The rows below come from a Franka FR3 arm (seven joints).
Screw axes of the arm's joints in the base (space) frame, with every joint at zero. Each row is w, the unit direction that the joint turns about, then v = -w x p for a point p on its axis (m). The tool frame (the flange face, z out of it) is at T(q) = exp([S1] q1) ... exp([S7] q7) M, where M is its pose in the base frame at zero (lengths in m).
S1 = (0, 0, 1, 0, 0, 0)
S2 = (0, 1, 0, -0.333, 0, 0)
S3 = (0, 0, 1, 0, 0, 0)
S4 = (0, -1, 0, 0.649, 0, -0.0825)
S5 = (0, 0, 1, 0, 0, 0)
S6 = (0, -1, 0, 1.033, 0, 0)
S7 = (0, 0, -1, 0, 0.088, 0)
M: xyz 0.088 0 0.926 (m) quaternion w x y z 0 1 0 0
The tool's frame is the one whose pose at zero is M.
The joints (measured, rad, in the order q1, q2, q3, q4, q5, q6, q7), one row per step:
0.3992 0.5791 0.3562 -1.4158 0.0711 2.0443 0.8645
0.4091 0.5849 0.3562 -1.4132 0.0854 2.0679 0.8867
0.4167 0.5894 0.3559 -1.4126 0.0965 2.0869 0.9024
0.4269 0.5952 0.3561 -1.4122 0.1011 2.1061 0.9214
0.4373 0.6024 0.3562 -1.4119 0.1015 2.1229 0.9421
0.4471 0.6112 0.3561 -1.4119 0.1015 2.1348 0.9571
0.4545 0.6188 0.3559 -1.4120 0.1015 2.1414 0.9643
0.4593 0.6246 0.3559 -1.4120 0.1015 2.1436 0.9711
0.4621 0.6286 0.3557 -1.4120 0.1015 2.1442 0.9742
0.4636 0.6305 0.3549 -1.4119 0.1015 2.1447 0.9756
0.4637 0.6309 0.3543 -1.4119 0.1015 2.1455 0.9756
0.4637 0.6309 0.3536 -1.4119 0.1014 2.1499 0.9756
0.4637 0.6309 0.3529 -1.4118 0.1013 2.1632 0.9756
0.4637 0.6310 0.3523 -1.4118 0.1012 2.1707 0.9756
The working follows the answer.
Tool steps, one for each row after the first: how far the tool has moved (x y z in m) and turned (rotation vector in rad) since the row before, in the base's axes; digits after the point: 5 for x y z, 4 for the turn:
-0.00204 0.00727 -0.00036 0.0207 0.0006 -0.0236
-0.00168 0.00536 -0.00091 0.0156 0.0010 -0.0172
-0.00291 0.00673 -0.00192 0.0108 -0.0007 -0.0150
-0.00312 0.00653 -0.00323 0.0059 0.0003 -0.0142
-0.00328 0.00589 -0.00500 0.0022 0.0037 -0.0080
-0.00270 0.00429 -0.00474 0.0000 0.0042 -0.0015
-0.00199 0.00275 -0.00385 -0.0018 0.0057 -0.0023
-0.00114 0.00150 -0.00277 -0.0018 0.0040 -0.0005
-0.00031 0.00052 -0.00133 -0.0010 0.0015 -0.0006
0.00027 -0.00016 -0.00028 0.0000 -0.0004 -0.0006
0.00068 -0.00012 0.00034 0.0023 -0.0034 -0.0018
0.00151 0.00023 0.00125 0.0079 -0.0100 -0.0044
0.00092 0.00003 0.00059 0.0042 -0.0056 -0.0026

Tool pose at each row, in the base's axes (x y z in m, rotation vector in rad; rounded; the steps above come from the unrounded poses):
0.55284 0.45794 0.38789 -2.8861 0.2911 0.1856
0.55080 0.46521 0.38752 -2.8607 0.3212 0.1843
0.54913 0.47057 0.38661 -2.8416 0.3430 0.1842
0.54622 0.47729 0.38469 -2.8276 0.3620 0.1814
0.54310 0.48382 0.38146 -2.8184 0.3809 0.1797
0.53982 0.48972 0.37646 -2.8143 0.3925 0.1836
0.53712 0.49400 0.37171 -2.8141 0.3955 0.1892
0.53514 0.49676 0.36787 -2.8153 0.4004 0.1965
0.53400 0.49825 0.36510 -2.8170 0.4024 0.2018
0.53369 0.49877 0.36377 -2.8179 0.4038 0.2036
0.53396 0.49862 0.36349 -2.8177 0.4046 0.2030
0.53464 0.49850 0.36383 -2.8149 0.4059 0.1981
0.53615 0.49873 0.36508 -2.8059 0.4081 0.1842
0.53707 0.49876 0.36567 -2.8010 0.4097 0.1764

